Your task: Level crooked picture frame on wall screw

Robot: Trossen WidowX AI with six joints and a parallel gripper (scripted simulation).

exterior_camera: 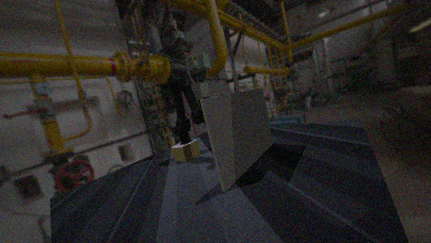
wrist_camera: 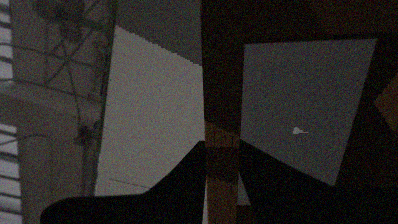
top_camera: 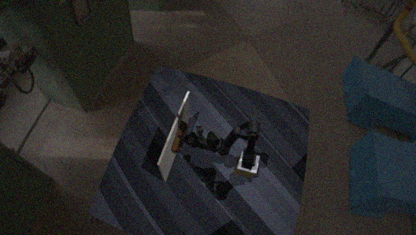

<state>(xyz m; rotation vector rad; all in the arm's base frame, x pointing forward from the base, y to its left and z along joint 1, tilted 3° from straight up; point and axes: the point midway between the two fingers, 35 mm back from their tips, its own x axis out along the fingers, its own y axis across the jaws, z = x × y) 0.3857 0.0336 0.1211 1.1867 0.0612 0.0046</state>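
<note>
Right now my gripper tip is 1 cm short of the picture frame, 2 cm to the left of it and 5 cm above it. Round my gripper tip: wall panel: 2 cm ahead, 1 cm to the right, 7 cm below.
</note>
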